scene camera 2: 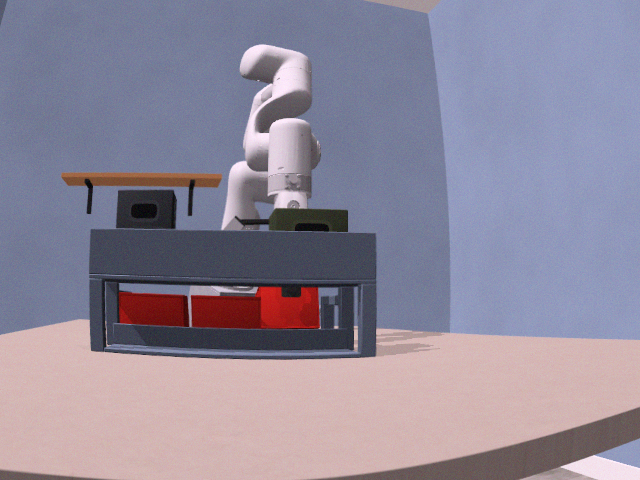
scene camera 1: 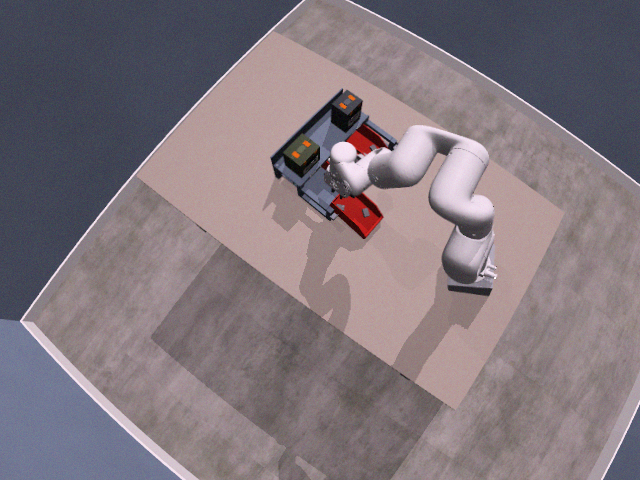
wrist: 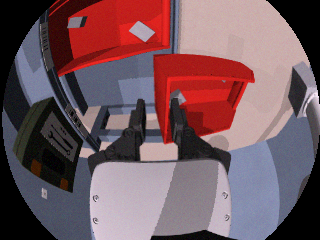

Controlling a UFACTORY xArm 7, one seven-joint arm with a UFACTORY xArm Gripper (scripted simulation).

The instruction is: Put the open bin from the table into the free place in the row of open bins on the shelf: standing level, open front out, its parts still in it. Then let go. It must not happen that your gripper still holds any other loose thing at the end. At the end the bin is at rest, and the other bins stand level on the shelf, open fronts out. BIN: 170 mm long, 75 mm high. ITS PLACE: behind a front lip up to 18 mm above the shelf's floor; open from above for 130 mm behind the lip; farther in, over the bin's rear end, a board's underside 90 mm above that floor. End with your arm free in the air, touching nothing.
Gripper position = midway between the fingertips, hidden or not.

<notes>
In view: the gripper [wrist: 157, 107], a red open bin [scene camera 2: 277, 312], a red open bin [scene camera 2: 240, 312] and a red open bin [scene camera 2: 134, 308].
</notes>
